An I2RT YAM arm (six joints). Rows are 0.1 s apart.
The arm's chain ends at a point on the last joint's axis. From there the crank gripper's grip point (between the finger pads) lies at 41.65 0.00 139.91 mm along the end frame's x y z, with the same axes.
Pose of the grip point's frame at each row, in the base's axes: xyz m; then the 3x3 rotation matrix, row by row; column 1 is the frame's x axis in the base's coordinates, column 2 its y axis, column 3 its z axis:
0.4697 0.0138 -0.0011; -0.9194 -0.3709 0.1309; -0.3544 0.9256 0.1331; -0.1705 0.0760 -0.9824
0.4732 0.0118 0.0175; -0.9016 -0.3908 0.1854; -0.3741 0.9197 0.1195; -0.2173 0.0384 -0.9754
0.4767 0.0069 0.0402; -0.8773 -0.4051 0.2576; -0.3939 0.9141 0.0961; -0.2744 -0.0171 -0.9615
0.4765 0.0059 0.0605; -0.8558 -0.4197 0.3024; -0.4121 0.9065 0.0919; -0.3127 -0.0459 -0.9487
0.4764 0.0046 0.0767; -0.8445 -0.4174 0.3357; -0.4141 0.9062 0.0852; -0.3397 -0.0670 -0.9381
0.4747 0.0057 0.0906; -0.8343 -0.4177 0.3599; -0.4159 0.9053 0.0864; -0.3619 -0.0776 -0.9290
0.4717 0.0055 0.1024; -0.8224 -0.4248 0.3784; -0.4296 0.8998 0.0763; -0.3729 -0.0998 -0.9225
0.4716 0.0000 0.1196; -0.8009 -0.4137 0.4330; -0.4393 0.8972 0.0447; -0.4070 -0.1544 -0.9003
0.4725 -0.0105 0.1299; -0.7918 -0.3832 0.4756; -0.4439 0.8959 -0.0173; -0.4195 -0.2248 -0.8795
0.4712 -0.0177 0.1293; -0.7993 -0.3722 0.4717; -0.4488 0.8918 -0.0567; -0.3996 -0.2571 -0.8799
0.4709 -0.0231 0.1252; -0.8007 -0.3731 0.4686; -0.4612 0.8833 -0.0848; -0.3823 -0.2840 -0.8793
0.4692 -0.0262 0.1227; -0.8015 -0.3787 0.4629; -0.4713 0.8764 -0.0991; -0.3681 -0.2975 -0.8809
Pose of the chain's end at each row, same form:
0.4897 0.0099 0.1434; -0.9194 -0.3709 0.1309; -0.3544 0.9256 0.1331; -0.1705 0.0760 -0.9824
0.4848 0.0107 0.1630; -0.9016 -0.3908 0.1854; -0.3741 0.9197 0.1195; -0.2173 0.0384 -0.9754
0.4772 0.0099 0.1862; -0.8773 -0.4051 0.2576; -0.3939 0.9141 0.0961; -0.2744 -0.0171 -0.9615
0.4698 0.0102 0.2063; -0.8558 -0.4197 0.3024; -0.4121 0.9065 0.0919; -0.3127 -0.0459 -0.9487
0.4646 0.0099 0.2221; -0.8445 -0.4174 0.3357; -0.4141 0.9062 0.0852; -0.3397 -0.0670 -0.9381
0.4591 0.0109 0.2356; -0.8343 -0.4177 0.3599; -0.4159 0.9053 0.0864; -0.3619 -0.0776 -0.9290
0.4530 0.0127 0.2470; -0.8224 -0.4248 0.3784; -0.4296 0.8998 0.0763; -0.3729 -0.0998 -0.9225
0.4444 0.0120 0.2625; -0.8009 -0.4137 0.4330; -0.4393 0.8972 0.0447; -0.4070 -0.1544 -0.9003
0.4389 0.0104 0.2704; -0.7918 -0.3832 0.4756; -0.4439 0.8959 -0.0173; -0.4195 -0.2248 -0.8795
0.4385 0.0089 0.2691; -0.7993 -0.3722 0.4717; -0.4488 0.8918 -0.0567; -0.3996 -0.2571 -0.8799
0.4387 0.0080 0.2641; -0.8007 -0.3731 0.4686; -0.4612 0.8833 -0.0848; -0.3823 -0.2840 -0.8793
0.4378 0.0073 0.2613; -0.8015 -0.3787 0.4629; -0.4713 0.8764 -0.0991; -0.3681 -0.2975 -0.8809

